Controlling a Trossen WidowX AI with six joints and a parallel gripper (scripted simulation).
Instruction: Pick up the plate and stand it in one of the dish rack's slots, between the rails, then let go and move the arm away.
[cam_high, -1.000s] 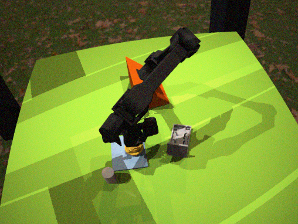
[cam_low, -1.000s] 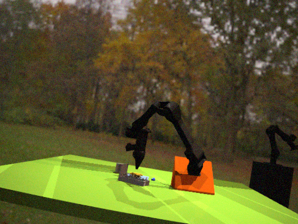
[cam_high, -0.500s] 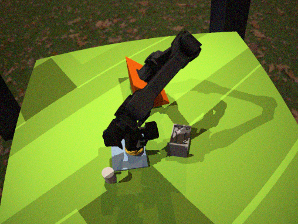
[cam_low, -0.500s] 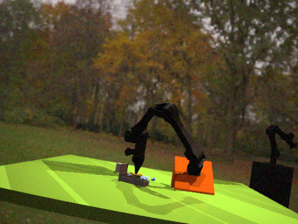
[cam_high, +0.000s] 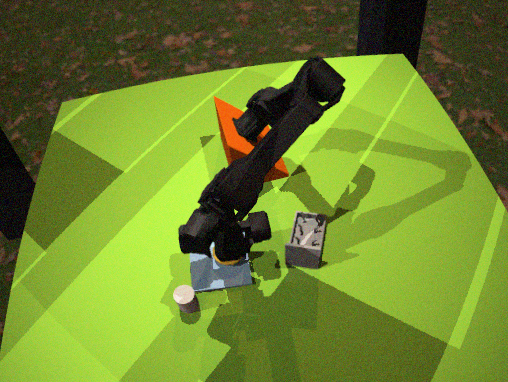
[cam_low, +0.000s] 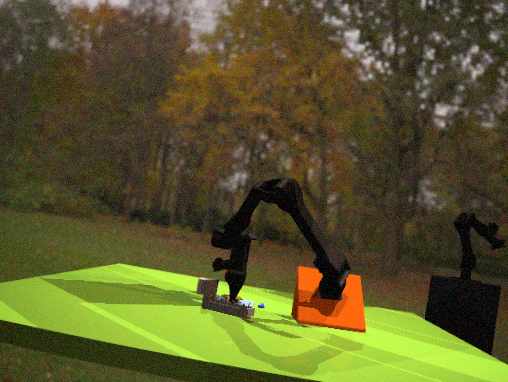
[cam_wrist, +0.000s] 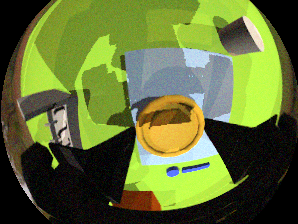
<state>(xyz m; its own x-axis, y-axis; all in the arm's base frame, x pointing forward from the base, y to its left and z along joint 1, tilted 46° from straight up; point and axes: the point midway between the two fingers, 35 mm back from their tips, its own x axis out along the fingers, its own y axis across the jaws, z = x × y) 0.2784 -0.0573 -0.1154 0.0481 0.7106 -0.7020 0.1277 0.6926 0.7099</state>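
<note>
Now: the pale blue square slab 2 cm to the right of my gripper tip. From my gripper tip the other things lie so: blue spoon 10 cm behind, 1 cm to the right; beige cup 9 cm ahead, 12 cm to the right, 2 cm above; yellow-orange plate 1 cm above.
</note>
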